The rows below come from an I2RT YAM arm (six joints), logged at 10 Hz.
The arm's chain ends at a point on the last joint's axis. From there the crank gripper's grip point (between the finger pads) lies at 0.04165 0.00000 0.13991 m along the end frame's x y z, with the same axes.
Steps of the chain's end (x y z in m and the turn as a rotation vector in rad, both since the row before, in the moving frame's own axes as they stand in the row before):
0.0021 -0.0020 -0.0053 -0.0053 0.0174 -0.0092
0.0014 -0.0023 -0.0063 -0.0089 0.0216 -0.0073
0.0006 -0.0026 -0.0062 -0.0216 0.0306 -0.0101
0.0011 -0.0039 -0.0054 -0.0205 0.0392 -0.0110
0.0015 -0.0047 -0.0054 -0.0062 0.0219 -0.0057
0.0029 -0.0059 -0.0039 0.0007 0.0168 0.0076
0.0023 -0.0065 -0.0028 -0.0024 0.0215 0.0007
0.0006 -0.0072 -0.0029 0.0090 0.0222 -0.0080
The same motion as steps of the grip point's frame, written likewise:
0.0045 -0.0017 -0.0060 -0.0053 0.0174 -0.0092
0.0044 -0.0014 -0.0072 -0.0089 0.0216 -0.0073
0.0049 0.0000 -0.0076 -0.0216 0.0306 -0.0101
0.0066 -0.0015 -0.0072 -0.0205 0.0392 -0.0110
0.0046 -0.0041 -0.0063 -0.0062 0.0219 -0.0057
0.0052 -0.0057 -0.0046 0.0007 0.0168 0.0076
0.0053 -0.0061 -0.0037 -0.0024 0.0215 0.0007
0.0037 -0.0088 -0.0039 0.0090 0.0222 -0.0080

